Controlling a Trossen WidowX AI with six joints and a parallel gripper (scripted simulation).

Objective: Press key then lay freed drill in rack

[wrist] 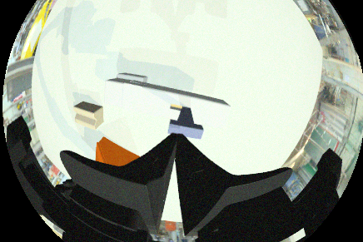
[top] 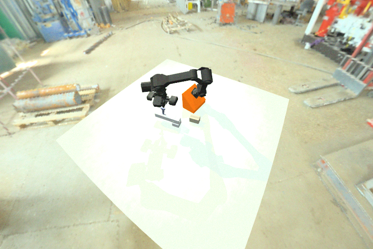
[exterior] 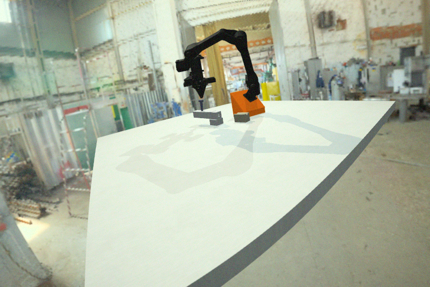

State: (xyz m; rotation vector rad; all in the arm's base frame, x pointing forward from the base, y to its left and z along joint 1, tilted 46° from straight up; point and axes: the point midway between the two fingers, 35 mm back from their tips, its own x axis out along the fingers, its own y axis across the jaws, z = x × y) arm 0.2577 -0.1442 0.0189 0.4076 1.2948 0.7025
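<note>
Now: the blue key 40 mm below my gripper tip and 10 mm to the right of it. The rest, counted from my gripper tip: drill: 90 mm below, 40 mm to the left; grey-tan block: 170 mm to the left, 120 mm below, 100 mm behind; grey fixture: 100 mm below, 20 mm to the left.
</note>
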